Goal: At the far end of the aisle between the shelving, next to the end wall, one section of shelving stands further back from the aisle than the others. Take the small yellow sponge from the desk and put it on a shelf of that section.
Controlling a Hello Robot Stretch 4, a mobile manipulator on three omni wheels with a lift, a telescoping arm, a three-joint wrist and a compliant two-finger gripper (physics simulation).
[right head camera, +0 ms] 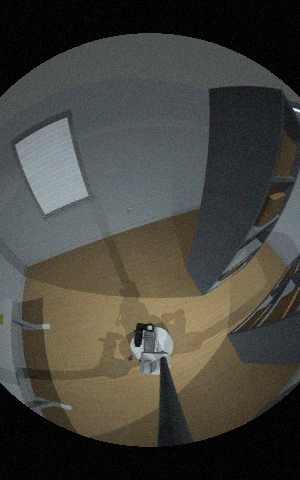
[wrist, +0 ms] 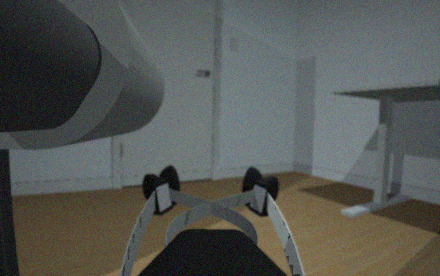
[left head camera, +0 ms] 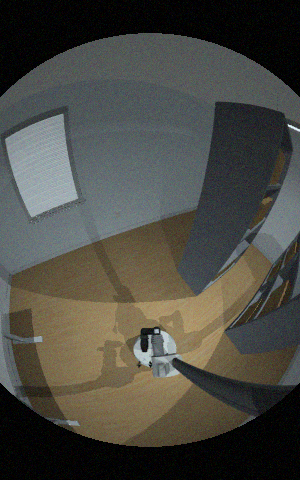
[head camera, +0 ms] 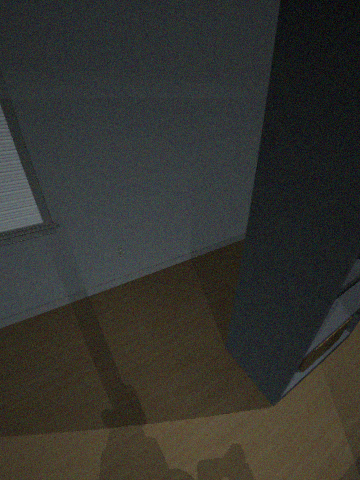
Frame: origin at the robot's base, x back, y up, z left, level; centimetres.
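Where they show: gripper, fingertip midpoint: [right head camera: 134,361] [wrist: 210,182] [left head camera: 144,367].
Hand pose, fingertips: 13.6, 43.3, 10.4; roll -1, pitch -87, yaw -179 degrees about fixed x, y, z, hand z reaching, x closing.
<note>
After its pixels a point has its place, as x, y, z.
The small yellow sponge [right head camera: 1,318] @(24.4, 70.8, 153.9) shows at the far left edge of the right head view, on the desk [right head camera: 7,350] @(52.0, 69.3, 129.9) [wrist: 412,93] @(110.7, 66.8, 122.8). In the wrist view the desk stands at the right, and its top is seen nearly edge-on. My gripper [wrist: 210,182] @(13.6, 43.3, 10.4) is open and empty, well away from the desk. Two dark grey shelving units show at the right: a tall near one [head camera: 300,190] @(-78.8, 127.5, -50.5) [left head camera: 232,185] @(-76.3, 130.9, -51.7) [right head camera: 237,175] @(-74.4, 133.5, -52.5) and another [left head camera: 265,327] @(9.7, 61.7, -90.6) [right head camera: 272,342] @(15.0, 65.1, -93.0) across a gap. The far end of the aisle is mostly hidden, and I cannot tell which section stands further back.
A window with a blind [head camera: 15,185] @(-158.2, 113.2, 98.2) [left head camera: 42,165] @(-147.7, 141.8, 121.4) [right head camera: 52,167] @(-147.6, 140.5, 121.7) is on the wall at the left. Cardboard boxes [right head camera: 271,207] @(-74.8, 115.1, -94.5) stand in the near unit. A door [wrist: 175,120] @(204.9, 48.7, -7.6) shows in the wrist view. A desk leg [wrist: 382,160] @(133.3, 27.4, 123.6) has a foot reaching out over the floor.
</note>
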